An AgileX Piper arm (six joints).
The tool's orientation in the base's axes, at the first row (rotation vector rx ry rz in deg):
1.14 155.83 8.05
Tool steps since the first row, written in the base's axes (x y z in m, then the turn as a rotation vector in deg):
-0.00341 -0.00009 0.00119 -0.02 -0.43 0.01
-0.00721 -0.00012 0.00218 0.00 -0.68 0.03
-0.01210 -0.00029 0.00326 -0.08 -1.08 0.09
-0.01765 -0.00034 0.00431 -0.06 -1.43 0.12
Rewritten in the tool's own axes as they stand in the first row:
0.00263 0.00006 -0.00248 0.00 -0.43 -0.06
0.00570 0.00015 -0.00492 -0.04 -0.67 -0.09
0.00973 0.00013 -0.00791 0.00 -1.06 -0.22
0.01437 0.00022 -0.01112 -0.04 -1.41 -0.27

